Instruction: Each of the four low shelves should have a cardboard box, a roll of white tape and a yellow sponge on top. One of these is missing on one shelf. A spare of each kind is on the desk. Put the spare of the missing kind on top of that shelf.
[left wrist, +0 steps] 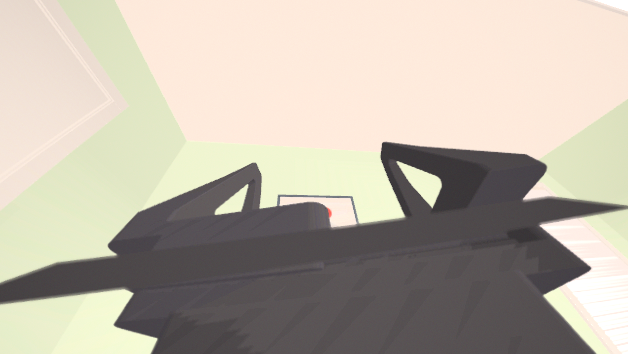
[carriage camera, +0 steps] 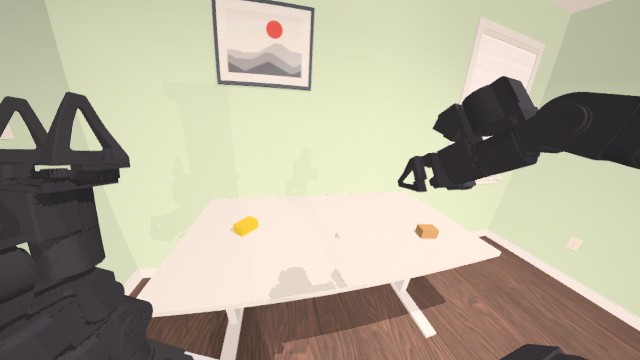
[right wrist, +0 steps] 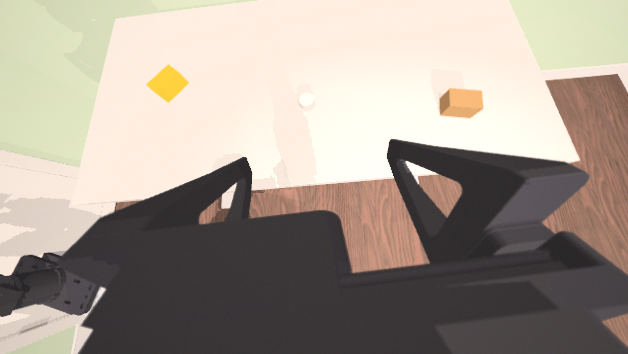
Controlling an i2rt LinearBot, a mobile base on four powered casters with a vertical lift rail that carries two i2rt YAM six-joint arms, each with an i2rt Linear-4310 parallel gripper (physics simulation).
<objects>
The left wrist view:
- my left gripper: 318,159
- framed picture: 346,232
</objects>
